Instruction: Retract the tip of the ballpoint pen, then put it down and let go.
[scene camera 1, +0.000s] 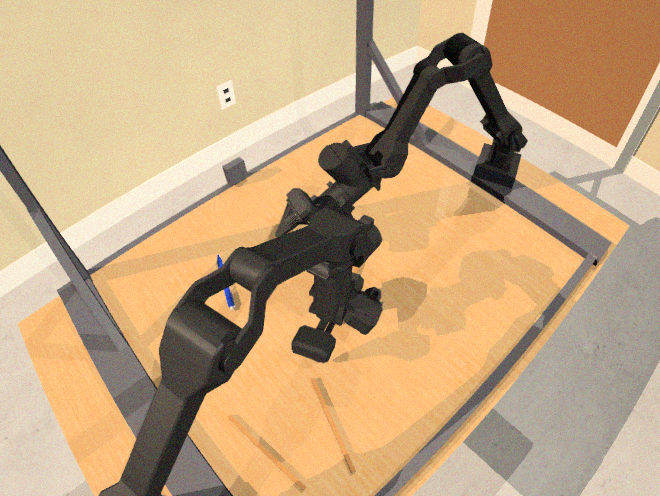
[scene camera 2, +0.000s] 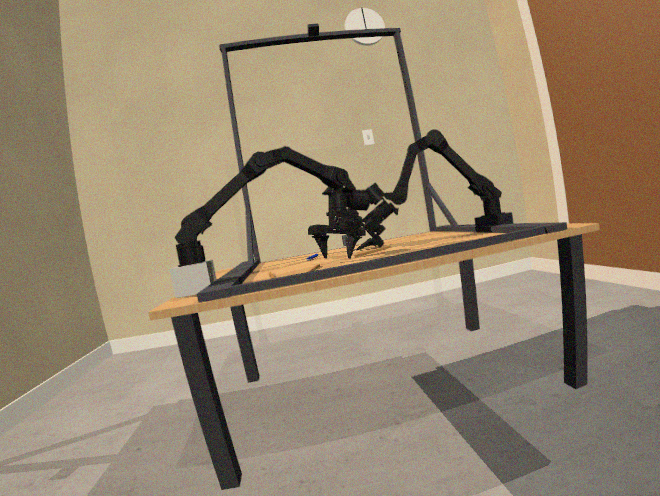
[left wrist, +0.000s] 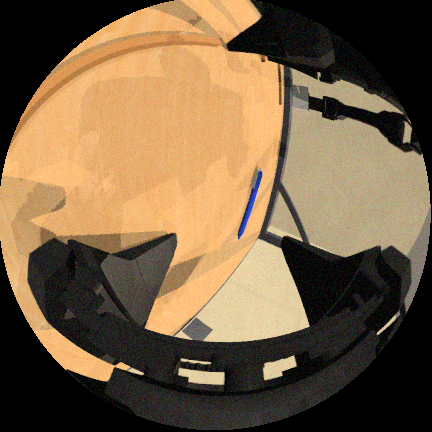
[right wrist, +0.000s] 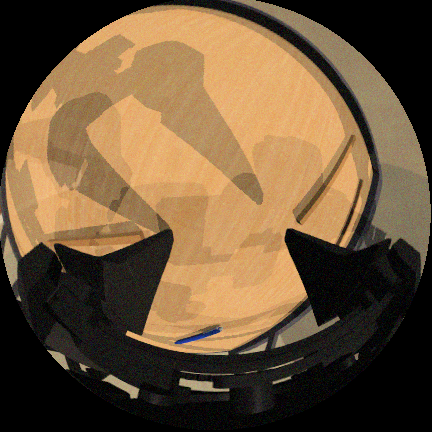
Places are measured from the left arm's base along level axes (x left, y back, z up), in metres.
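Pixels of known places: left gripper, between the fingertips: (left wrist: 230, 240); right gripper, between the fingertips: (scene camera 2: 337, 258) (left wrist: 251, 52) (right wrist: 230, 235); left arm's base, origin of its link: (scene camera 1: 499, 159) (scene camera 2: 493, 215); right arm's base, origin of its link: (scene camera 2: 192, 263).
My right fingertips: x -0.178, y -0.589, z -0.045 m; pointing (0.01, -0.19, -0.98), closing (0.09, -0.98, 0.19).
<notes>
For each thing: its top centre in the pictures, then the offset to it from my right fingertips.
- blue ballpoint pen, centre of its top: (left wrist: 253, 206) (scene camera 1: 224, 278) (right wrist: 194, 340) (scene camera 2: 312, 254) dx -0.249, dy +0.033, dz +0.003 m
- strip, centre of its top: (right wrist: 74, 242) (scene camera 2: 373, 250) dx -0.019, dy +0.154, dz -0.003 m
The blue ballpoint pen (scene camera 1: 228, 296) (scene camera 2: 312, 257) (left wrist: 251, 205) (right wrist: 197, 336) lies flat on the table, away from both grippers. In scene camera 1 it shows partly behind the right arm, with a small pale end toward the bottom of the picture. Whether its writing tip is out is too small to tell. My left gripper (left wrist: 230, 240) is open and empty; it is tilted and largely hidden behind the right arm in scene camera 1. My right gripper (scene camera 2: 337, 257) (right wrist: 230, 235) is open and empty, pointing down low over the table.
Two thin wooden strips (scene camera 1: 333, 426) (scene camera 1: 266, 453) lie at the bottom of scene camera 1. Another strip (right wrist: 100, 240) shows at the left of the right wrist view. The two arms' wrists are close together over the middle of the table. Dark frame rails border the table.
</notes>
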